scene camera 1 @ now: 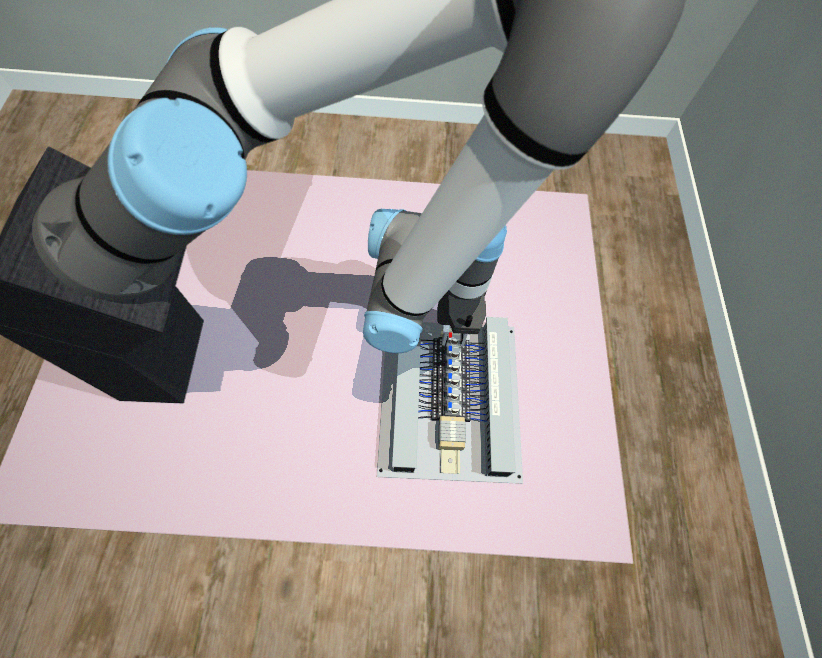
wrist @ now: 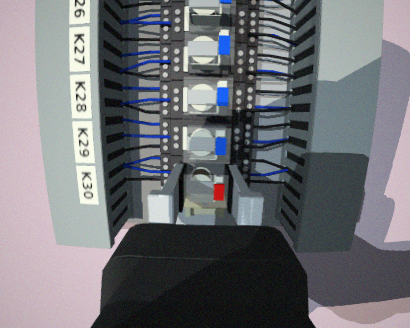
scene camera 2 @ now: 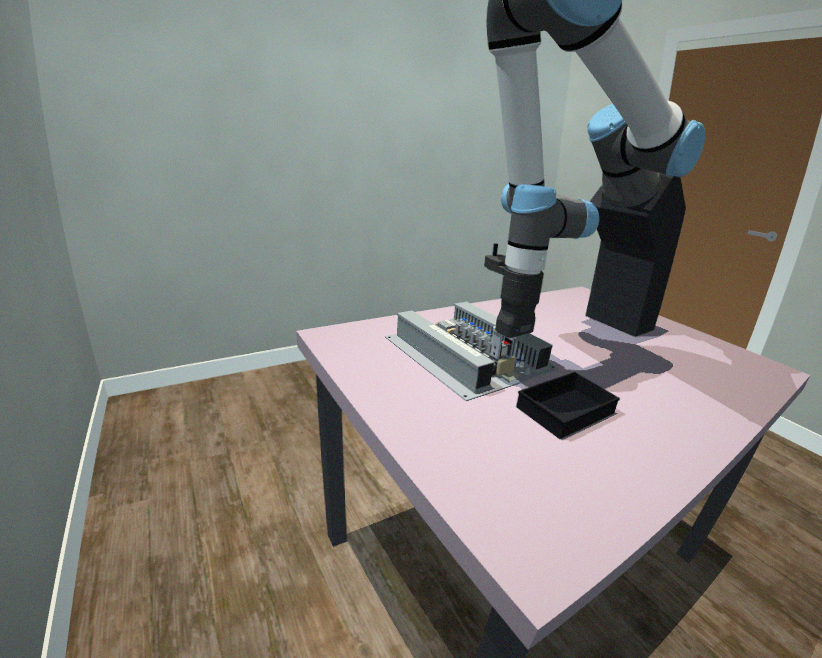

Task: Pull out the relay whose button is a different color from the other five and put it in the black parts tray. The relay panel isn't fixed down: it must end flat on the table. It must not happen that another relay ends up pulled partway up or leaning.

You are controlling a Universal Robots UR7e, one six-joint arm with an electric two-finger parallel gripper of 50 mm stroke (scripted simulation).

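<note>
My gripper (scene camera 2: 501, 355) is in sight, and the wrist view shows me the gripper (wrist: 205, 179) as well. I can also see a red-button relay (wrist: 204, 185), and there is a black parts tray (scene camera 2: 577, 401) too.
</note>
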